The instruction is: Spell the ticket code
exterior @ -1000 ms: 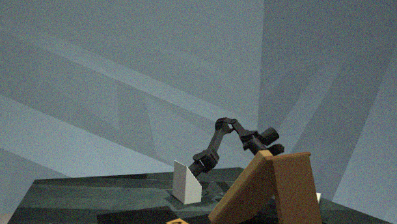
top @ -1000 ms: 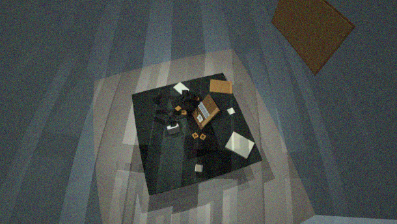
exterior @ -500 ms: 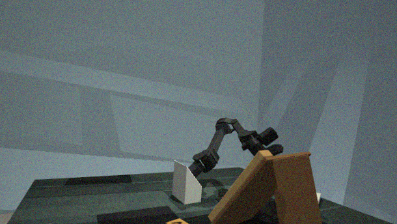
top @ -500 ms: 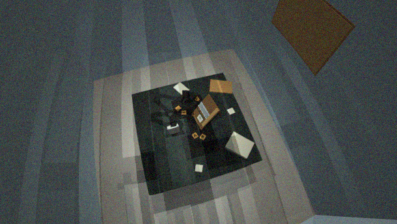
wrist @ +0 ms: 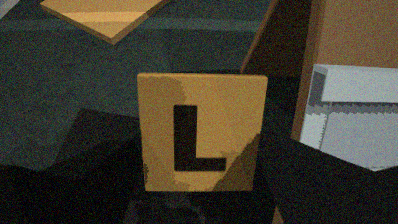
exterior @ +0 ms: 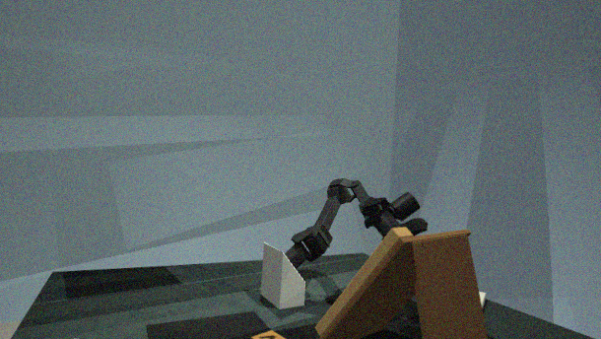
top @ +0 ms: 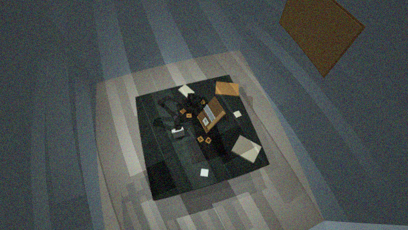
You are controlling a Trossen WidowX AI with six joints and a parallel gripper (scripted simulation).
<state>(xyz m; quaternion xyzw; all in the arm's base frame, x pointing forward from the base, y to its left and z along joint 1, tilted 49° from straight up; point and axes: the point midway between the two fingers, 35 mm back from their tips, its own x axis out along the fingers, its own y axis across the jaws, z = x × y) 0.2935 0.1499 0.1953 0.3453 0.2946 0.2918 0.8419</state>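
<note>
The white ticket is 19 cm to the right of my gripper tip and 9 cm below it. Also, from my gripper tip: flat orange panel: 37 cm ahead, 25 cm to the left, 15 cm below; then orange letter tile: right at my gripper tip; then yellow letter tile: 37 cm to the right, 15 cm below, 9 cm behind.
</note>
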